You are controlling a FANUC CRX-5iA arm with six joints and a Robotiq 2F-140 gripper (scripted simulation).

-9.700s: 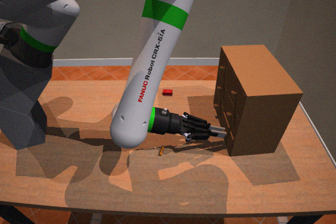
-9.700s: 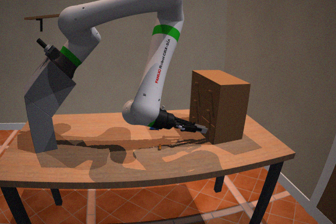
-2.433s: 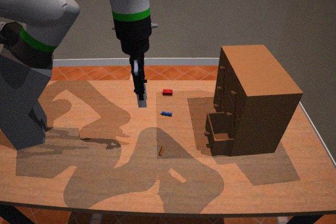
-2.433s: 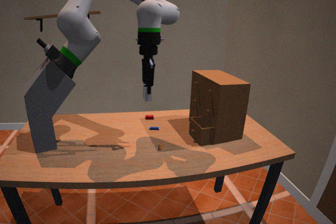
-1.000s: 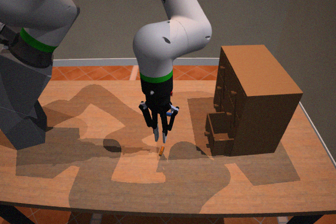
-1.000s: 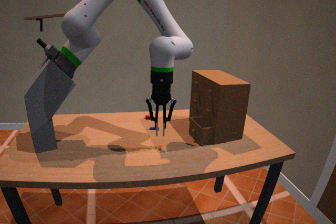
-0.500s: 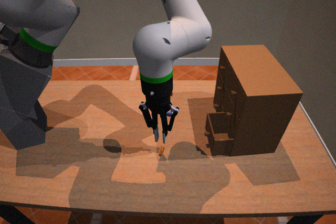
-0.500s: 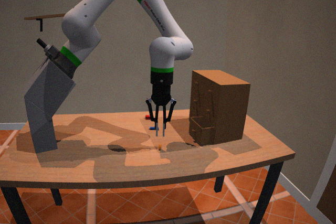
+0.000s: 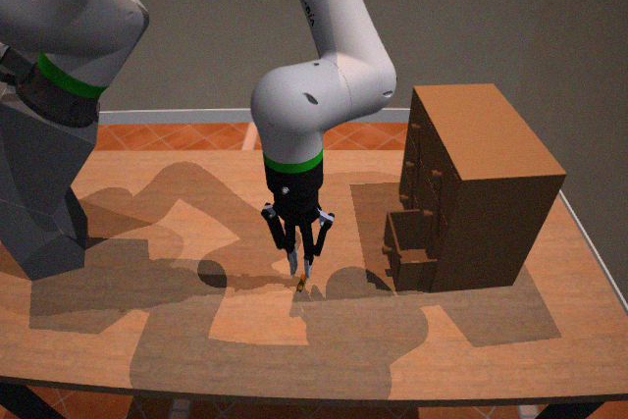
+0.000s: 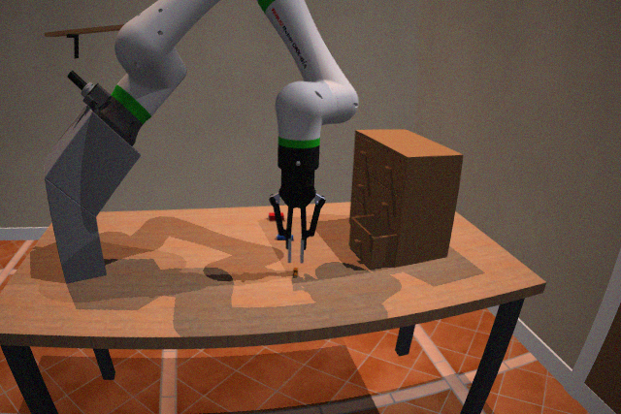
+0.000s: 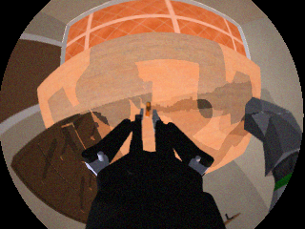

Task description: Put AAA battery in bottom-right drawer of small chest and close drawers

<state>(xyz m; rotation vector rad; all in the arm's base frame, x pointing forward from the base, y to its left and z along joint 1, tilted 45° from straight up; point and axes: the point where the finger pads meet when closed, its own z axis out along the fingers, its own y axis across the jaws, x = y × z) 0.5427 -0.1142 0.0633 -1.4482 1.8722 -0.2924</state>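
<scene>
Now: hand 7 cm above the AAA battery. Also, from my hand: red block: 3 cm behind, 35 cm to the left, 6 cm below; then blue cylinder: 1 cm behind, 20 cm to the left, 6 cm below.
</scene>
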